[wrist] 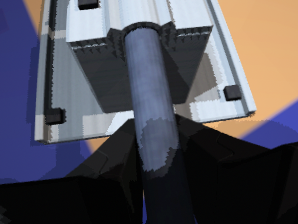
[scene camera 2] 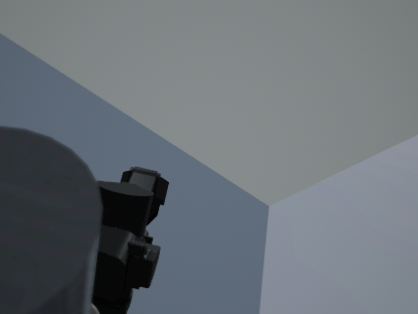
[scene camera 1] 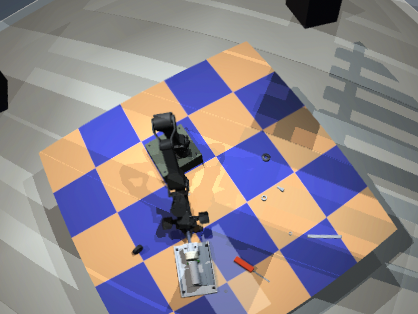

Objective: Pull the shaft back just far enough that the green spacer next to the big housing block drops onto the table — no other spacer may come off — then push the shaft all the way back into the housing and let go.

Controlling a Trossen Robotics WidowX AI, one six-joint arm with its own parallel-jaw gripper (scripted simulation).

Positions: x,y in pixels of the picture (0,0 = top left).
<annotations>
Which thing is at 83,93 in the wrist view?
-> A housing assembly.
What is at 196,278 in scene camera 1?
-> A housing assembly.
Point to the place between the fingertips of my gripper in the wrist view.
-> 151,125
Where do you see a housing assembly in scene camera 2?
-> At 58,209
</annotations>
